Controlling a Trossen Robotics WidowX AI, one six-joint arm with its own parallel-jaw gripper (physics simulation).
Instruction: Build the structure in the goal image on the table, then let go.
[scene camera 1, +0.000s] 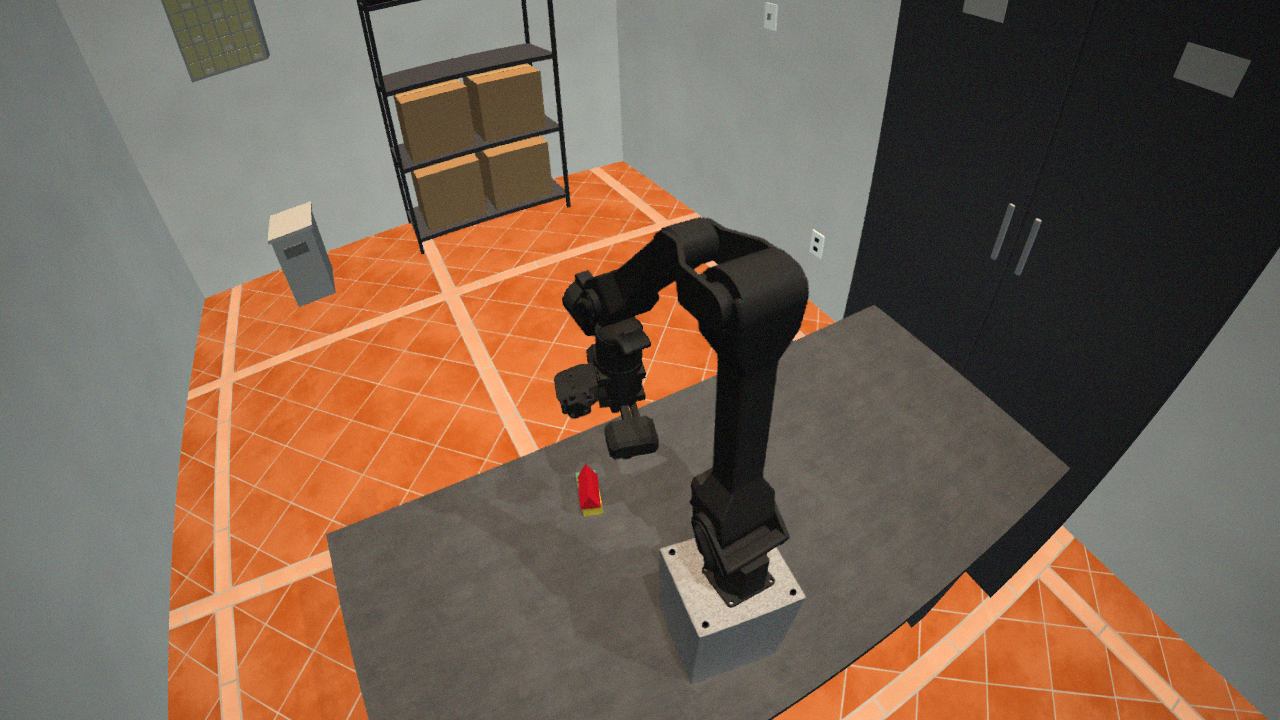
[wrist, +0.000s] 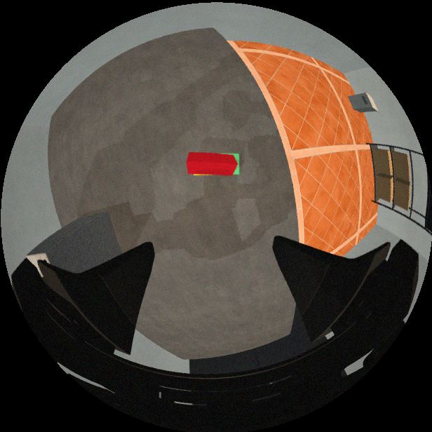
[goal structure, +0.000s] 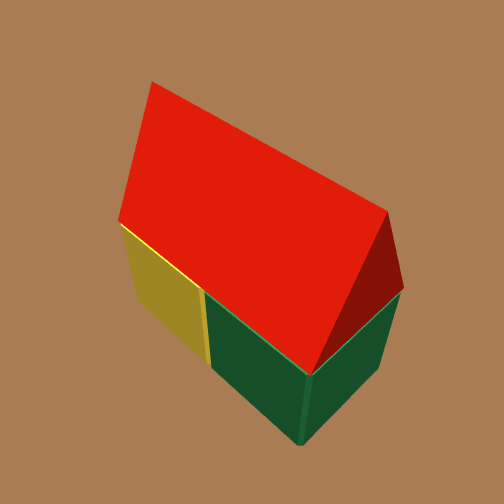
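Pixels of known places: arm's base, origin of its link: (scene camera 1: 738, 576).
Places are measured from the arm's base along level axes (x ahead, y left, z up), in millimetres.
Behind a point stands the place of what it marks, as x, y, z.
A long red roof-shaped block (scene camera 1: 588, 488) {292, 71, -132} (wrist: 211, 164) lies on top of a yellow block (scene camera 1: 591, 512) {282, 76, -187} and a green block (wrist: 237, 164). The yellow one shows as a thin strip under the red block's lower edge in the wrist view. The green one sticks out at the red block's right end there. Most of both lower blocks is hidden by the red one. The stack stands on the dark grey table (scene camera 1: 501, 591) {215, 263, -196} (wrist: 215, 305). My gripper (scene camera 1: 631, 437) {282, 12, -23} (wrist: 213, 246) is open and empty, raised above the table and to the right of the stack in the scene view.
The arm's base stands on a speckled pedestal (scene camera 1: 680, 573) {39, 55, -3} at the table's near side. Beyond the table are a shelf rack (scene camera 1: 387, 134), a grey bin (scene camera 1: 306, 264) and a tall black cabinet (scene camera 1: 948, 232). The table's far edge runs behind the stack.
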